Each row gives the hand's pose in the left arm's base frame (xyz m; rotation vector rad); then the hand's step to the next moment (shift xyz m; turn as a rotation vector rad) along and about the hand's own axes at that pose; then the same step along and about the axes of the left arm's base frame.
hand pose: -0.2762 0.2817 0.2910 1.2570 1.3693 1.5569
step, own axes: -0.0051 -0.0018 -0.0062 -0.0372 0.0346 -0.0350
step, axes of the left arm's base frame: -0.0046 -0.0063 -0.0027 -0.0197 -0.0519 0.0270
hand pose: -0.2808 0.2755 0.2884 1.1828 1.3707 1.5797
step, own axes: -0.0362 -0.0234 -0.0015 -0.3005 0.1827 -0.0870
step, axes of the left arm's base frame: 0.0090 -0.0301 -0.0295 0.0214 -0.3394 0.1249
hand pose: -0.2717 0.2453 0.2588 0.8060 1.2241 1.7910
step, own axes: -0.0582 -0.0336 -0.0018 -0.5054 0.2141 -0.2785
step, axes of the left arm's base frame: 0.0348 -0.0449 -0.0359 -0.0509 -0.6083 0.0790
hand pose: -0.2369 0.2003 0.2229 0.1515 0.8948 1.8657
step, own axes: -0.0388 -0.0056 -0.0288 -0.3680 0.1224 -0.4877
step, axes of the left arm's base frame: 0.0089 -0.0459 -0.0133 -0.1476 -0.5816 -0.1680
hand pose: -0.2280 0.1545 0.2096 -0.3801 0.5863 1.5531
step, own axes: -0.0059 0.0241 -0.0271 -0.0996 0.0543 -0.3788
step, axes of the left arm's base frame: -0.0264 -0.0204 -0.0153 -0.0883 -0.2997 -0.2424
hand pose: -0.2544 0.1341 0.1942 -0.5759 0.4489 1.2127
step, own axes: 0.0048 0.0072 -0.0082 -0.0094 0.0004 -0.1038
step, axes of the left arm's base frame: -0.0056 0.0001 -0.0105 -0.0051 -0.0724 -0.0748
